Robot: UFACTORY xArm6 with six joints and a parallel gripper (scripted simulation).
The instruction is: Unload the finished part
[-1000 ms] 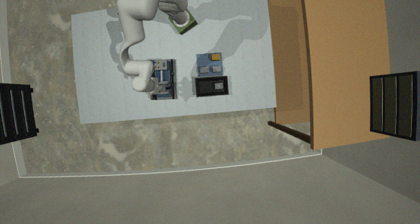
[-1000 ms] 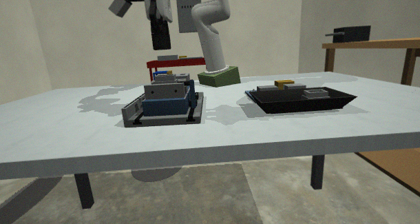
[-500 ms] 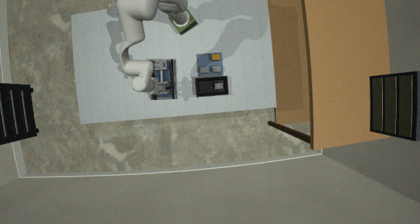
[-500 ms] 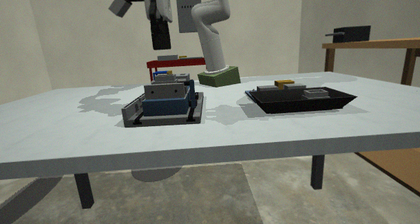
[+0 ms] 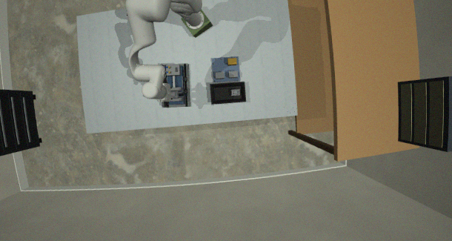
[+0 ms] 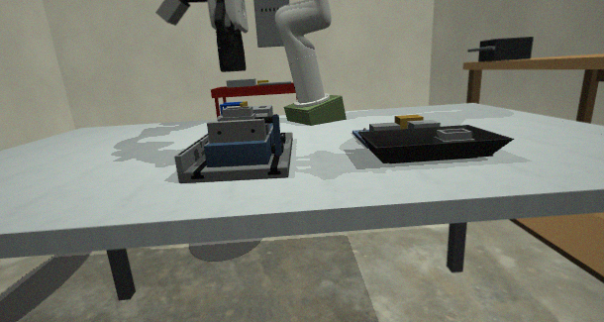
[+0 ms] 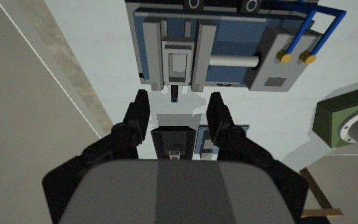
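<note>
The vise lies 160 mm below my hand, 60 mm behind it and 20 mm to the left of it. Also, from my hand: blue fixture plate 380 mm to the left, 190 mm below, 80 mm behind; then cylinder 150 mm behind, 120 mm below, 40 mm to the left; then brass block 440 mm to the left, 170 mm below, 120 mm behind.
</note>
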